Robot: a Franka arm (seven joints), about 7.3 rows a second.
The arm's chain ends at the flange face. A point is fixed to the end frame.
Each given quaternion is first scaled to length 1.
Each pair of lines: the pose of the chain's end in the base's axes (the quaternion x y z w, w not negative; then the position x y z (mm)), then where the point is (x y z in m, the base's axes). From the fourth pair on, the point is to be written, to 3 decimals.
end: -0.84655 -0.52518 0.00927 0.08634 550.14 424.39 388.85
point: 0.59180 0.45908 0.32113
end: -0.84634 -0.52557 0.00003 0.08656 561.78 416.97 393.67
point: 0.60451 0.45231 0.32696
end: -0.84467 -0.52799 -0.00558 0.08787 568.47 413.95 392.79
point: 0.61159 0.45006 0.32674
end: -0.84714 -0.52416 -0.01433 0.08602 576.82 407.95 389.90
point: 0.621 0.444 0.325
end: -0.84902 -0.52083 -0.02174 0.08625 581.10 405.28 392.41
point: 0.627 0.441 0.328
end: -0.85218 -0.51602 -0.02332 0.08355 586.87 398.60 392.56
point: 0.633 0.434 0.328
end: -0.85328 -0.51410 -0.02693 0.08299 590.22 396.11 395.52
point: 0.637 0.431 0.332
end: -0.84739 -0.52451 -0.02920 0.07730 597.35 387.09 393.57
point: 0.644 0.423 0.330
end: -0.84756 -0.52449 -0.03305 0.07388 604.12 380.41 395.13
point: 0.652 0.416 0.332
